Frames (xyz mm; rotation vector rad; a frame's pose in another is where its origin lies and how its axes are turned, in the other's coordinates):
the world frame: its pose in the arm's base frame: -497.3 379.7 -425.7 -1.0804 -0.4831 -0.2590
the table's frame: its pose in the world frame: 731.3 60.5 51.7 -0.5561 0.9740 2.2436
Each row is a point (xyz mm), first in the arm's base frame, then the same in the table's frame.
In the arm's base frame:
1: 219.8 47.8 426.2
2: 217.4 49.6 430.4
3: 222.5 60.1 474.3
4: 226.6 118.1 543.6
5: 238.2 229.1 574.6
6: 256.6 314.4 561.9
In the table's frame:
1: -311.4 -5.5 -597.5
2: -315.0 -1.8 -597.7
3: -358.8 6.9 -605.9
4: -442.3 31.7 -581.5
5: -514.6 48.6 -492.6
6: -541.3 43.0 -408.8

